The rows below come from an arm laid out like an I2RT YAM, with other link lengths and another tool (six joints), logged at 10 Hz.
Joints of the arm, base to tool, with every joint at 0 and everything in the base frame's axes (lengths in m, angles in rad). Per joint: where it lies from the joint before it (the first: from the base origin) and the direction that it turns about. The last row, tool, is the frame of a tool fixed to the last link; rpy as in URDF.
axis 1: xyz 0.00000 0.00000 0.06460 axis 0 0 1
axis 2: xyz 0.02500 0.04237 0.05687 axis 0 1 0
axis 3: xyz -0.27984 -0.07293 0.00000 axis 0 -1 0
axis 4: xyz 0.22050 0.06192 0.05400 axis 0 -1 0
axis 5: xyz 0.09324 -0.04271 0.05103 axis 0 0 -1
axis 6: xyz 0.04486 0.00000 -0.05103 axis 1 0 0
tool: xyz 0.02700 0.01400 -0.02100 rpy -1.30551 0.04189 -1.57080
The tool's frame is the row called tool.
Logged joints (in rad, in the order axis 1, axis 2, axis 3, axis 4, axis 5, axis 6), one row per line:
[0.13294, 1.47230, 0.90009, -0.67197, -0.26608, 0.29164]
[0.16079, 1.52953, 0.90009, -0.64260, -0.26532, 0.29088]
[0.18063, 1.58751, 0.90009, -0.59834, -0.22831, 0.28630]
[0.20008, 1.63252, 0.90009, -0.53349, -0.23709, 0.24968]
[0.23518, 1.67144, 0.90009, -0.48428, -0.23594, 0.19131]
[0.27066, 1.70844, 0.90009, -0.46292, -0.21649, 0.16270]
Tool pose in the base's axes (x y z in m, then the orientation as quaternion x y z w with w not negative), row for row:
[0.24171, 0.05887, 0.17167, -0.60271, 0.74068, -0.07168, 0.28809]
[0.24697, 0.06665, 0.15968, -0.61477, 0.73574, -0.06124, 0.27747]
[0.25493, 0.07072, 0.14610, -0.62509, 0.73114, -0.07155, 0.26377]
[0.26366, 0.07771, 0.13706, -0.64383, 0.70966, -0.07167, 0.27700]
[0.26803, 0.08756, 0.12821, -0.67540, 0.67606, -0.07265, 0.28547]
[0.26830, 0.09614, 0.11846, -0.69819, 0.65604, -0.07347, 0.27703]
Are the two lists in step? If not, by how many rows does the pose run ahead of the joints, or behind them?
They are in step.
